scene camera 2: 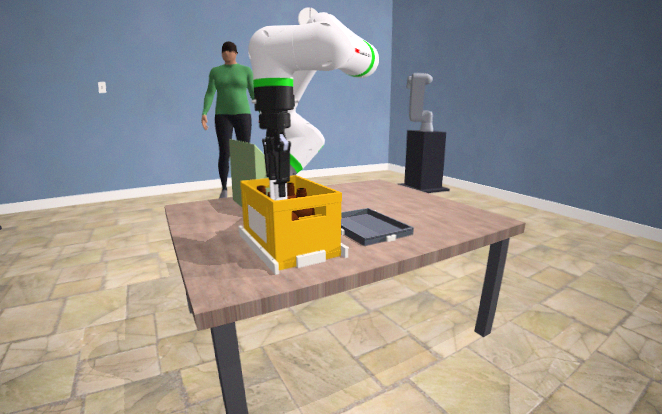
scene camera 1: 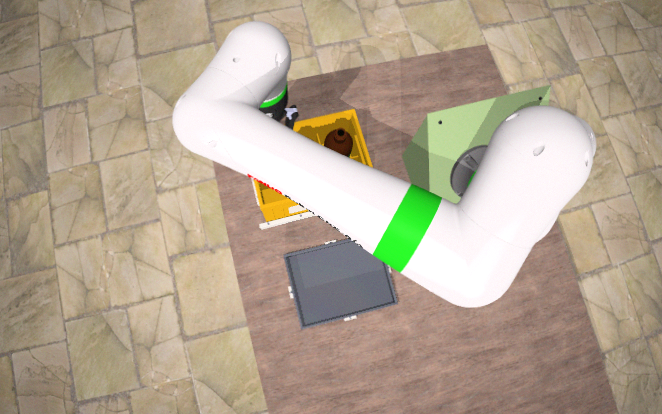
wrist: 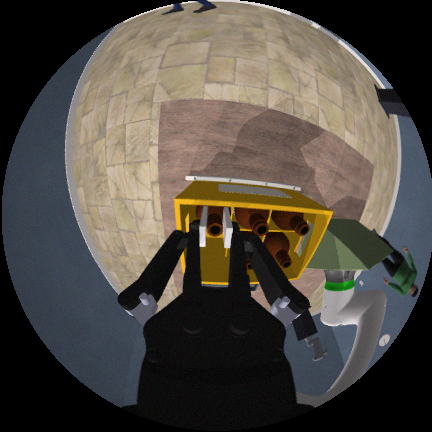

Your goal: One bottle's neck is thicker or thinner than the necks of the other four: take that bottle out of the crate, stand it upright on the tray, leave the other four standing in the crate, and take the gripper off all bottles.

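Seen in the pictures: gripper, fingertip midpoint: (wrist: 214, 214); arm's base, link origin: (wrist: 339, 263).
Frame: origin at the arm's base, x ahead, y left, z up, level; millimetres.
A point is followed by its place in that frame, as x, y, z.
The yellow crate (scene camera 1: 280, 211) {497, 33, -33} (scene camera 2: 310, 237) {549, -50, -60} (wrist: 200, 193) {530, -147, 10} stands on the table. My gripper (scene camera 2: 278, 192) (wrist: 214, 214) {500, -115, 8} points down into it, shut on the neck of a brown bottle (wrist: 214, 228) {498, -103, 35} in a corner compartment. That bottle is upright; whether it is lifted off the crate floor is hidden. Other brown bottles stand in the crate: one beside it (wrist: 258, 226) {427, -118, 32}, one at the far end of that row (wrist: 301, 228) {338, -128, 32}, one in the other row (wrist: 284, 258) {332, -46, 25}, and one (wrist: 249, 264) {412, -28, 31} mostly hidden by a finger. The dark grey tray (scene camera 1: 340, 290) {371, 237, -125} (scene camera 2: 372, 227) {383, 226, -125} lies flat and bare beside the crate.
White strips (scene camera 1: 286, 220) {486, 43, -101} (scene camera 2: 311, 258) {562, -53, -112} (wrist: 240, 182) {446, -162, -100} edge the crate's base. The green robot mount (scene camera 1: 442, 172) {96, -3, 19} (scene camera 2: 244, 172) {21, -127, 23} (wrist: 350, 245) {126, -111, 46} stands beyond the crate. The white arm (scene camera 1: 320, 170) {426, 100, 451} crosses above crate and tray and hides part of both in scene camera 1. A person (scene camera 2: 232, 92) stands behind the table.
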